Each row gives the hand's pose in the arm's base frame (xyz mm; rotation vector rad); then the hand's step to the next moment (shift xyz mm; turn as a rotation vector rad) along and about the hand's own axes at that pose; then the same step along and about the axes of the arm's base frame.
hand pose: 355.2 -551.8 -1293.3 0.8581 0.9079 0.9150
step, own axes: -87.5 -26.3 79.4 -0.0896 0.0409 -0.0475
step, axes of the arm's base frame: 50.9 -106.0 28.7 -0.0831 -0.0565 0.0431
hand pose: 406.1 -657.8 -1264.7 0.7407 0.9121 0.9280
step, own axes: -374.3 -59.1 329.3 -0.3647 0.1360 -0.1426
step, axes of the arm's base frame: 201.3 -407.8 212.6 -0.2827 -0.2500 0.1714
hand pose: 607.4 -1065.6 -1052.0 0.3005 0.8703 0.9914
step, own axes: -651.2 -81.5 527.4 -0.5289 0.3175 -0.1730
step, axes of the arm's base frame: 281.8 -502.4 614.1 -0.4571 -0.2924 0.3407
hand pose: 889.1 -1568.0 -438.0 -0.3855 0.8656 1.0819
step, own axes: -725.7 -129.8 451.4 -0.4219 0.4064 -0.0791
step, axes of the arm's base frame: 164.1 -200.2 824.8 -0.4754 -0.1261 0.3279
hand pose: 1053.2 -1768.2 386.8 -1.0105 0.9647 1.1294
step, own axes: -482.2 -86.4 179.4 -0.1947 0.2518 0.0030
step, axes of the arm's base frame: 22.3 44.1 519.3 -0.2789 -0.0119 0.1529
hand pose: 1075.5 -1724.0 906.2 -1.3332 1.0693 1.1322
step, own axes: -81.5 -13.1 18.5 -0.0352 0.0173 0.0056
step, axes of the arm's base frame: -1.0 19.7 82.3 -0.0229 0.0047 0.0320
